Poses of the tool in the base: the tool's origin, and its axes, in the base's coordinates. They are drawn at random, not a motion.
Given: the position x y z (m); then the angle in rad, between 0 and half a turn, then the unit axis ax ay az.
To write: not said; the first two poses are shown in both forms.
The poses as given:
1: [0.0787 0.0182 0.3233 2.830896 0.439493 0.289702 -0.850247]
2: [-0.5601 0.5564 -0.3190 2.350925 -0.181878 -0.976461 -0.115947]
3: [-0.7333 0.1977 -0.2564 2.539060 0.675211 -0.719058 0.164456]
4: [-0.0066 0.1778 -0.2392 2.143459 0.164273 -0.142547 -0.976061]
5: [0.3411 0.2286 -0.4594 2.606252 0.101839 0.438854 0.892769]
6: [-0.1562 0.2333 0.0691 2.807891 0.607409 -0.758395 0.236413]
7: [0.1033 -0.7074 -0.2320 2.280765 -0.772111 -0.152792 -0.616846]
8: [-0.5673 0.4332 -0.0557 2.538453 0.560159 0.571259 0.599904]
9: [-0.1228 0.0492 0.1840 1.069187 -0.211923 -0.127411 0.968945]
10: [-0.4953 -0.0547 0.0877 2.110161 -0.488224 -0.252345 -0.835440]
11: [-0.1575 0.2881 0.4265 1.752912 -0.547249 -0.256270 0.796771]
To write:
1:
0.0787 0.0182 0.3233
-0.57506 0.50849 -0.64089
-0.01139 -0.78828 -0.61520
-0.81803 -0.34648 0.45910

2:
-0.5601 0.5564 -0.3190
-0.64702 0.38493 -0.65817
0.22010 0.92075 0.32214
0.73001 0.06357 -0.68047

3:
-0.7333 0.1977 -0.2564
0.00763 -0.97874 -0.20498
-0.79233 0.11914 -0.59835
0.61004 0.16698 -0.77457

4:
-0.0066 0.1778 -0.2392
-0.50026 0.78424 -0.36703
-0.85645 -0.51054 0.07646
-0.12742 0.35259 0.92706

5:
0.3411 0.2286 -0.4594
-0.84080 -0.37230 0.39299
0.53856 -0.50185 0.67682
-0.05476 0.78073 0.62247

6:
-0.1562 0.2333 0.0691
-0.22730 -0.97334 0.03087
-0.81847 0.17376 -0.54765
0.52768 -0.14975 -0.83614

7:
0.1033 -0.7074 -0.2320
0.33293 0.66267 0.67084
-0.27294 -0.61325 0.74124
0.90259 -0.42987 -0.02330

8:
-0.5673 0.4332 -0.0557
-0.25137 0.24325 0.93683
0.92382 -0.22846 0.30720
0.28876 0.94267 -0.16729

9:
-0.1228 0.0492 0.1840
0.50415 -0.83556 -0.21832
0.86360 0.48927 0.12172
0.00511 -0.24991 0.96826

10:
-0.4953 -0.0547 0.0877
-0.15281 0.90331 0.40085
-0.53036 -0.41721 0.73801
0.83389 -0.09982 0.54283

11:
-0.1575 0.2881 0.4265
0.17261 -0.61795 -0.76703
0.94924 -0.10354 0.29703
-0.26297 -0.77937 0.56871

